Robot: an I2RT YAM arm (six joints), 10 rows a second.
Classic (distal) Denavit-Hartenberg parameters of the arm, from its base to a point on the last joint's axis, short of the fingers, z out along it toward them. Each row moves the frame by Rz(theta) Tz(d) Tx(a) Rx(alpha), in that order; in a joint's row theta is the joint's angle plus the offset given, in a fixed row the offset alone. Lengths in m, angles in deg.
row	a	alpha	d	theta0
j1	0.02	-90	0.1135	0
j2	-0.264	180	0	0
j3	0.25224	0	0	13.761
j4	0.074	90	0	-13.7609
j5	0	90	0	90
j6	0	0	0.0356	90
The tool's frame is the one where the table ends.
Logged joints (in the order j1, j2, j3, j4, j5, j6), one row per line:
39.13, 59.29, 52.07, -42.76, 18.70, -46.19
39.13, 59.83, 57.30, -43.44, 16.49, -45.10
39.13, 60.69, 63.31, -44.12, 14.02, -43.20
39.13, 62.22, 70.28, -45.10, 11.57, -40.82
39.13, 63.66, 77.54, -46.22, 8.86, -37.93
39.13, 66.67, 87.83, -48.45, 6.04, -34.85
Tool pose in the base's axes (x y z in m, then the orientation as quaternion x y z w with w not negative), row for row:
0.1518, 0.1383, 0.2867, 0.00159, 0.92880, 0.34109, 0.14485
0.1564, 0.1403, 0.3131, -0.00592, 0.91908, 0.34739, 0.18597
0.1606, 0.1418, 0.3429, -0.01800, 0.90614, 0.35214, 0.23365
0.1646, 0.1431, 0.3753, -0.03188, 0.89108, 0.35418, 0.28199
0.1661, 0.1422, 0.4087, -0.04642, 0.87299, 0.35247, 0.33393
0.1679, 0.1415, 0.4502, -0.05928, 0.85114, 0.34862, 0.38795
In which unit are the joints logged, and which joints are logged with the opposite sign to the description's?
The joints are logged in degrees. Opposite sign: j5, j6.
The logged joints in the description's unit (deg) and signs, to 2 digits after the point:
39.13, 59.29, 52.07, -42.76, -18.70, 46.19
39.13, 59.83, 57.30, -43.44, -16.49, 45.10
39.13, 60.69, 63.31, -44.12, -14.02, 43.20
39.13, 62.22, 70.28, -45.10, -11.57, 40.82
39.13, 63.66, 77.54, -46.22, -8.86, 37.93
39.13, 66.67, 87.83, -48.45, -6.04, 34.85

